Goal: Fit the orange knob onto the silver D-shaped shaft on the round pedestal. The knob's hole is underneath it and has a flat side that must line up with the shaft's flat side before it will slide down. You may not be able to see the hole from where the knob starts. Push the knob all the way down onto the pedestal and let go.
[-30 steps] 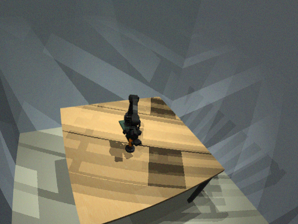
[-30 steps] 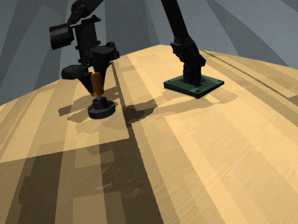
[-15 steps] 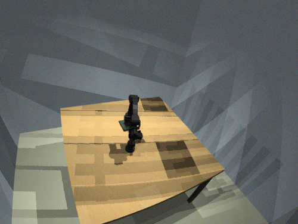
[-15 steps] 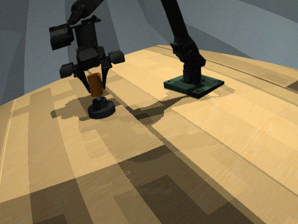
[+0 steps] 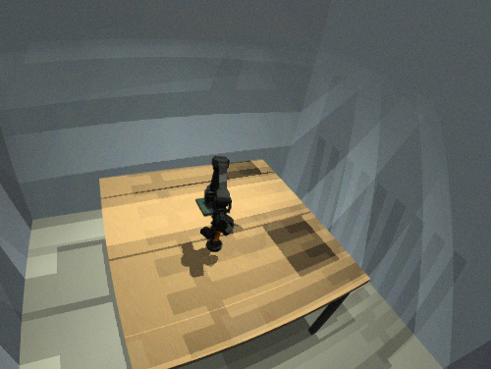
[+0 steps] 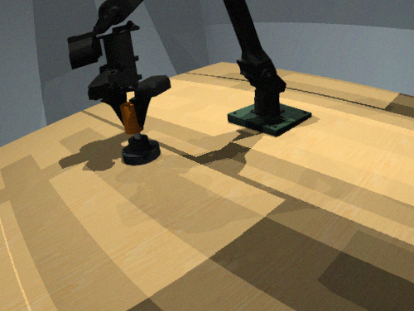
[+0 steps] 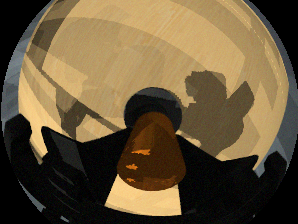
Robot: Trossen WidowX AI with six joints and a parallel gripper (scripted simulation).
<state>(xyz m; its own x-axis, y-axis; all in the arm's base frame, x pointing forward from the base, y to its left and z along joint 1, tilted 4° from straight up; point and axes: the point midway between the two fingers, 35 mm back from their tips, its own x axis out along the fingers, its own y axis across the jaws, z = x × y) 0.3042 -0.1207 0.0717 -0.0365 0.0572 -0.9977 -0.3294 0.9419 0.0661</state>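
Right now the round pedestal is 4 cm below my gripper tip. From my gripper tip the other things lie so: orange knob 3 cm above.
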